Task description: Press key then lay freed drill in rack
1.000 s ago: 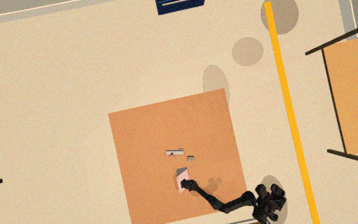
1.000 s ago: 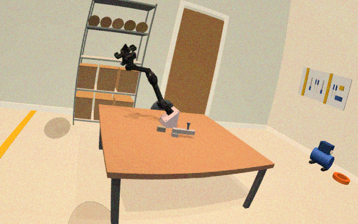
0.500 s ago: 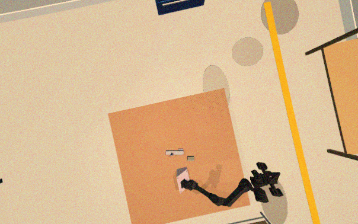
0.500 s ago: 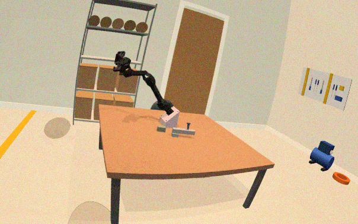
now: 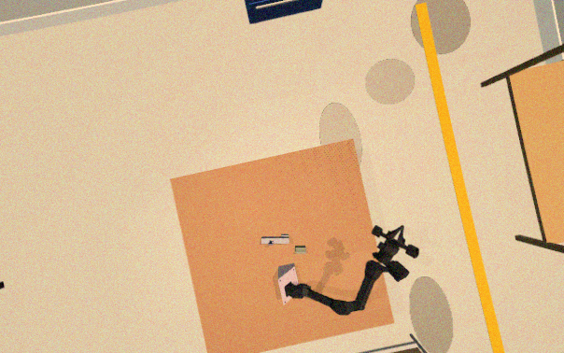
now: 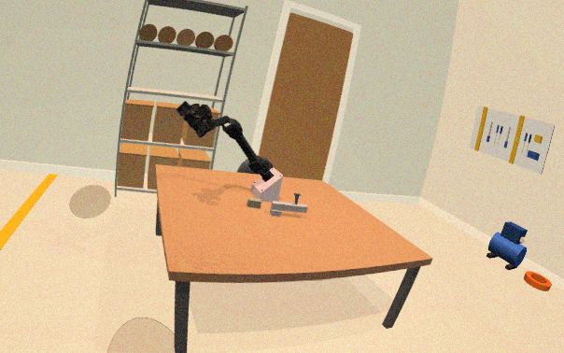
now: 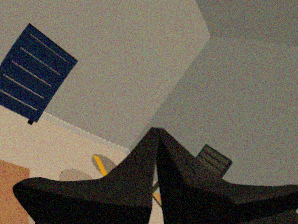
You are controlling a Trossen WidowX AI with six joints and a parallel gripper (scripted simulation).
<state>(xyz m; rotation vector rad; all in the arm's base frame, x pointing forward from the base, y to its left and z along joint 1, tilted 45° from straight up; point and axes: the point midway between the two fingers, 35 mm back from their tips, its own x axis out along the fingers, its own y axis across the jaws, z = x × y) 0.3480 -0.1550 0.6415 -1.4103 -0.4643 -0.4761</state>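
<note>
Now: the dark key knob 8 cm behind my gripper tip, 63 cm to the left of it and 37 cm below it. Also, from my gripper tip: drill 9 cm behind, 58 cm to the left, 42 cm below; dark grey rack 20 cm behind, 45 cm to the left, 45 cm below; block 9 cm behind, 60 cm to the left, 42 cm below.
</note>
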